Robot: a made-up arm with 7 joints.
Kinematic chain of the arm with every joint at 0, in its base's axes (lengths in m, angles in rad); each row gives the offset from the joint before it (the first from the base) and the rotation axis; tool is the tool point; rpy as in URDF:
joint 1: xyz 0 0 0.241 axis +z
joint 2: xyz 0 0 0 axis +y
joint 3: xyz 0 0 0.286 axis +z
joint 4: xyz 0.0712 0 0 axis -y
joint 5: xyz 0.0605 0 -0.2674 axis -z
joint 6: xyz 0 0 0 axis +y
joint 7: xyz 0.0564 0 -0.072 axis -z
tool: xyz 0 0 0 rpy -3.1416 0 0
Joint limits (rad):
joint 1: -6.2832..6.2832
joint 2: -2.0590..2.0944
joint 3: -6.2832..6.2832
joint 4: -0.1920..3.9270
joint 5: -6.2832..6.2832
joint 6: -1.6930..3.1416
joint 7: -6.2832..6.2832
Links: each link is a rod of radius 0.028 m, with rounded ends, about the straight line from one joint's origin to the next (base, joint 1, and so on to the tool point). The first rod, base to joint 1, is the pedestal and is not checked.
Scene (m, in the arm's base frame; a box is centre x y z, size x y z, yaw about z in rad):
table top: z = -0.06
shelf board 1: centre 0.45 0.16 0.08 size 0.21 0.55 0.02 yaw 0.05
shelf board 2: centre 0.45 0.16 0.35 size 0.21 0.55 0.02 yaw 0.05
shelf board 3: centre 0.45 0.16 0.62 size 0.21 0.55 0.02 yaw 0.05
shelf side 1: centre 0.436 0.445 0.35 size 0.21 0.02 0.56 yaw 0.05
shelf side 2: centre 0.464 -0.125 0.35 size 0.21 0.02 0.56 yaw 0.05
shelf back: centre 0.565 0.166 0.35 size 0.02 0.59 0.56 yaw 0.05
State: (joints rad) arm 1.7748 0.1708 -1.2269 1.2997 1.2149 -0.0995 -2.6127
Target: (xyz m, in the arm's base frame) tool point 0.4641 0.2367 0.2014
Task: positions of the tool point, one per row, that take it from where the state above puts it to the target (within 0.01 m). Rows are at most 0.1 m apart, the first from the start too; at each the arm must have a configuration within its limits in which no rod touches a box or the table.
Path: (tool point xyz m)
1: 0.3391 0.2184 0.4788
2: 0.2837 0.2198 0.4819
3: 0.2187 0.2022 0.4990
4: 0.2147 0.2471 0.4255
5: 0.2145 0.2649 0.3455
6: 0.2163 0.2562 0.2681
7: 0.2181 0.2244 0.2014
8: 0.3047 0.2439 0.2050
9: 0.3892 0.2459 0.2070
10: 0.4641 0.2367 0.2014

